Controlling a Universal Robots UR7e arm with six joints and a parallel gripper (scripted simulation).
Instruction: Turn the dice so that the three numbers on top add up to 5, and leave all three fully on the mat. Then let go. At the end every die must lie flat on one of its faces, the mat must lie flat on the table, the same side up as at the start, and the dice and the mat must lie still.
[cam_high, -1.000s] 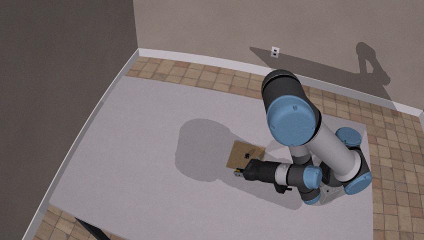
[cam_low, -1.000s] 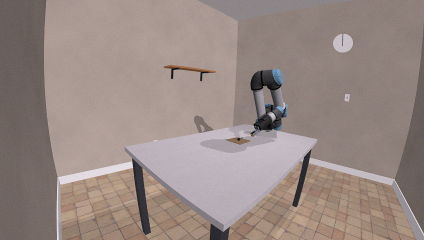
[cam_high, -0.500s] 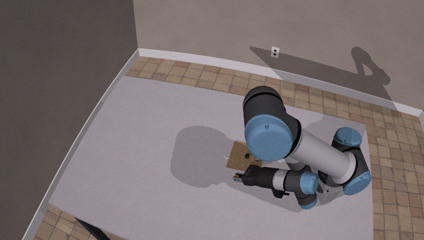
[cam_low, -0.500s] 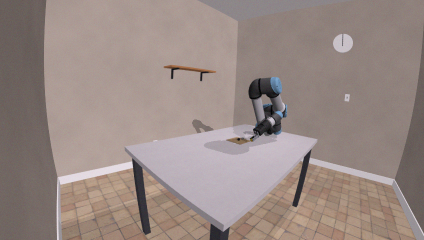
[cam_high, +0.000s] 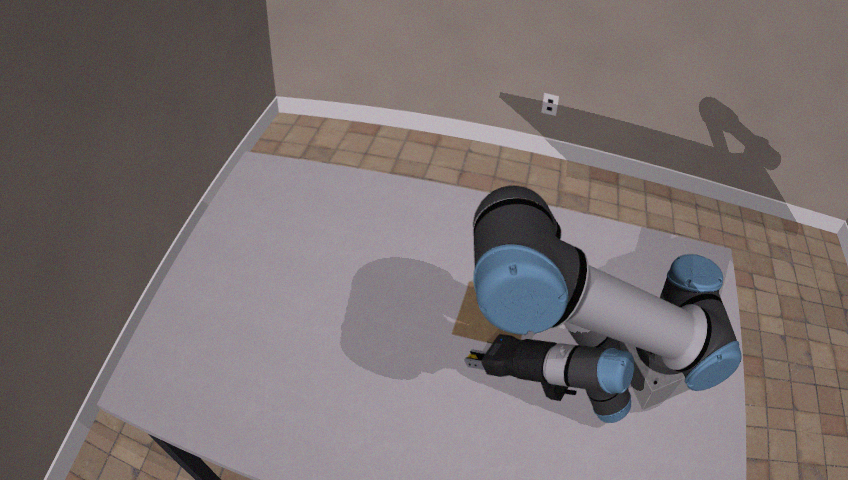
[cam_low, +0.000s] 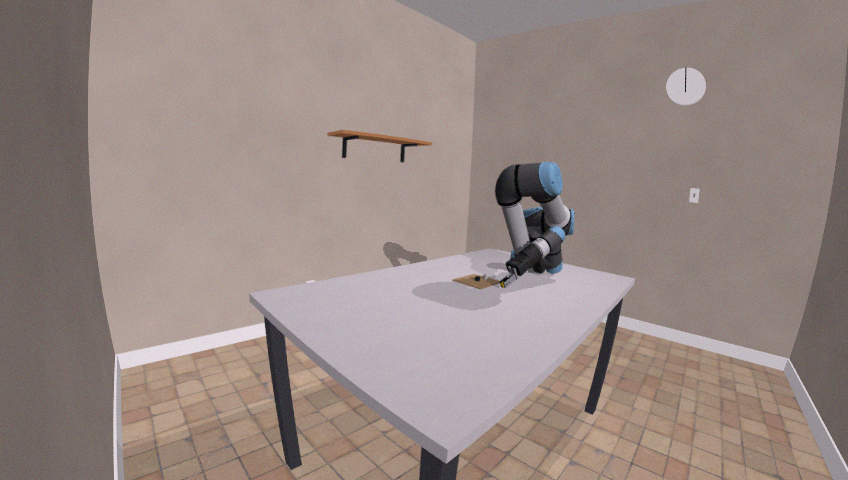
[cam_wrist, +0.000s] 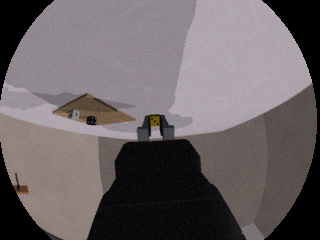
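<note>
The yellow die lies 1 cm below my hand and 1 cm ahead of it. Also, from my hand: mat 13 cm to the right, 3 cm below; black die 13 cm to the right, 2 cm below; white die 13 cm to the right, 5 cm behind, 2 cm below.
</note>
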